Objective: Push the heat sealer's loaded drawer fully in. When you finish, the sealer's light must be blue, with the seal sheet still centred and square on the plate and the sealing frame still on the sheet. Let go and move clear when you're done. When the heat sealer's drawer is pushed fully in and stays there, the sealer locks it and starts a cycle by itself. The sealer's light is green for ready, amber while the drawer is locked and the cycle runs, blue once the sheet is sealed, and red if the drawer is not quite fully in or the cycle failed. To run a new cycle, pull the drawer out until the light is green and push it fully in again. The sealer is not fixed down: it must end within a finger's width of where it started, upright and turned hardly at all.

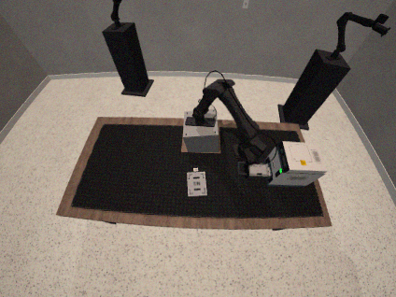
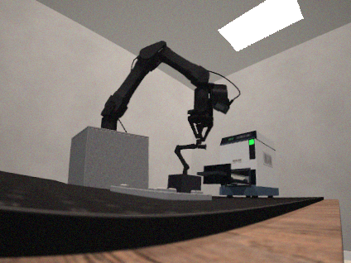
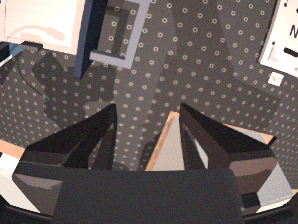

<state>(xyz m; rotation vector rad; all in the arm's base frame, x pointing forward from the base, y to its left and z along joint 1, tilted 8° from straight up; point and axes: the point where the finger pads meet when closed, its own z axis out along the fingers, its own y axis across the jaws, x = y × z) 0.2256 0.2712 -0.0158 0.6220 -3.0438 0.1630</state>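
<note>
Now: hand 14 cm to the right of the sealer drawer and 14 cm above it.
</note>
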